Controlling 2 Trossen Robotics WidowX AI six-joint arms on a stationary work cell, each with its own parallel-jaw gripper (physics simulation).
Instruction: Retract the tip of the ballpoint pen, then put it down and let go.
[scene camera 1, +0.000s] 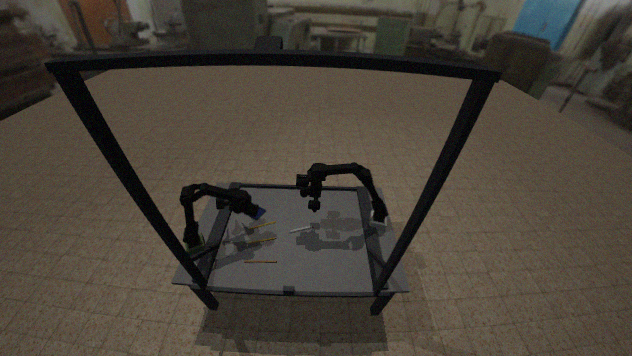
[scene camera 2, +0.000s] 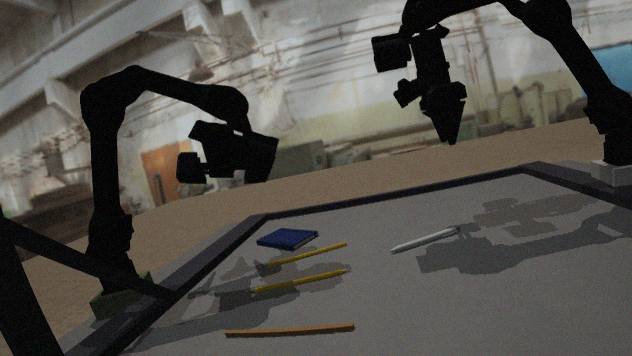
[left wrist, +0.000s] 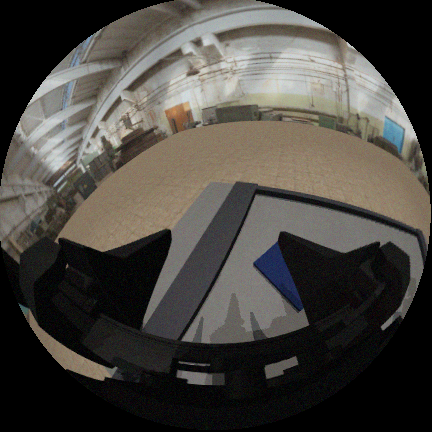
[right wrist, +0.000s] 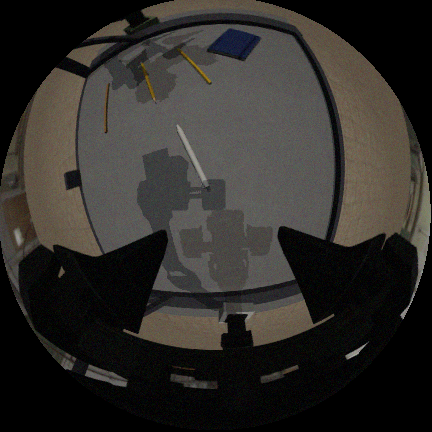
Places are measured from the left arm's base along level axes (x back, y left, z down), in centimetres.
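Pixels of known places: left gripper, fingertip midpoint: (scene camera 2: 225, 181) (left wrist: 226, 236); right gripper, fingertip midpoint: (scene camera 2: 447, 143) (right wrist: 223, 234); left arm's base, link origin: (scene camera 1: 193, 242); right arm's base, link origin: (scene camera 1: 378, 217) (scene camera 2: 625, 161) (right wrist: 235, 317).
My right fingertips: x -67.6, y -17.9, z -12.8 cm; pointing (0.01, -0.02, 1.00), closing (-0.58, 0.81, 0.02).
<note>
Ahead of a thing's pixels: the offset from my right fingertips to its middle.
A white ballpoint pen {dz +16.3, dx +8.7, dy -0.1 cm} (scene camera 1: 301, 229) (scene camera 2: 425, 240) (right wrist: 192, 156) lies flat on the grey table top, its darker end in an arm's shadow. Whether its tip is out is too small to tell. My right gripper (scene camera 1: 314, 209) (scene camera 2: 450, 142) (right wrist: 223, 234) is open and empty, pointing down high above the table, apart from the pen. My left gripper (left wrist: 226, 236) is open and empty above the left side of the table, near the blue notebook and away from the pen; scene camera 2 shows it from the side.
A dark blue notebook {dz +16.2, dx +29.5, dy +27.6 cm} (scene camera 1: 258, 214) (scene camera 2: 287, 238) (left wrist: 276, 272) (right wrist: 234, 43) lies at the back left. Two yellow pencils {dz +16.5, dx +29.2, dy +13.9 cm} (scene camera 2: 310, 254) {dz +16.5, dx +33.0, dy +3.9 cm} (right wrist: 148, 82) and an orange-brown stick {dz +16.5, dx +38.1, dy -8.3 cm} (scene camera 1: 260, 261) (scene camera 2: 290, 330) (right wrist: 106, 108) lie left of the pen in scene camera 2. A dark raised frame edges the table; posts stand at its front corners.
</note>
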